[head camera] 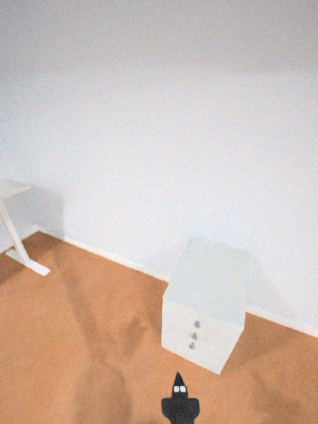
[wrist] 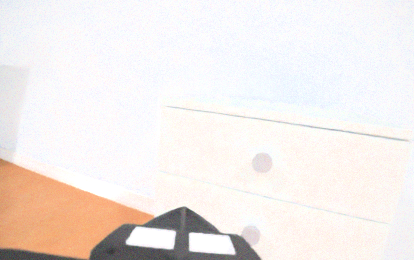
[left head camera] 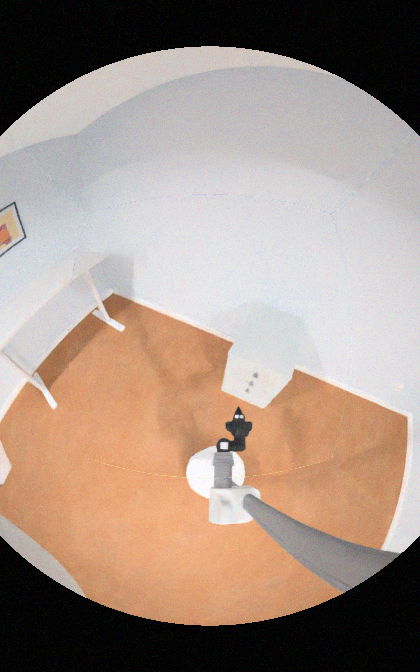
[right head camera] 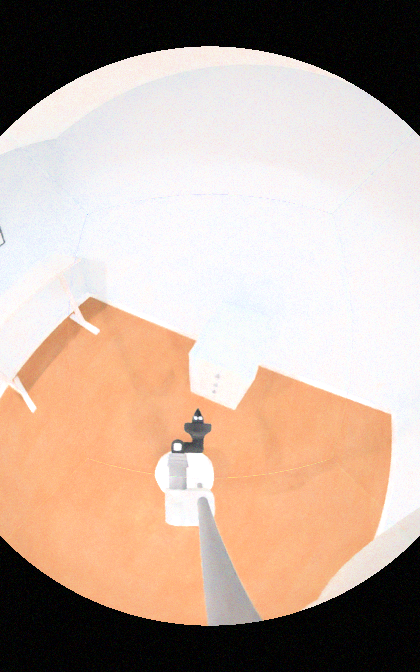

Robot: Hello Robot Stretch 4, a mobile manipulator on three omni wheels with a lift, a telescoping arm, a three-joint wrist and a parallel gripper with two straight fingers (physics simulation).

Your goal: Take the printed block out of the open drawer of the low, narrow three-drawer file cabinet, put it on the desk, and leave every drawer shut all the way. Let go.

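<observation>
The low white three-drawer file cabinet (head camera: 207, 290) (left head camera: 265, 345) (right head camera: 227, 345) stands against the wall. Its drawer fronts look flush in the head views, with three grey knobs in a column. In the wrist view the top drawer front (wrist: 210, 145) and the one below it look level with each other, with a thin dark line above the top one. My gripper (head camera: 178, 374) (left head camera: 238, 410) (right head camera: 198, 412) (wrist: 182, 224) is shut and empty, in front of the cabinet and apart from it. The desk (left head camera: 45, 300) (right head camera: 35, 295) stands at the left; part shows in the head view. The printed block does not show.
A framed picture (left head camera: 9, 230) hangs on the left wall above the desk. The desk's white legs and feet (head camera: 37, 268) stand on the brown floor (head camera: 45, 325). The arm is drawn in over the white round base (left head camera: 197, 472). Pale shapes show at the lower edges of the side head views.
</observation>
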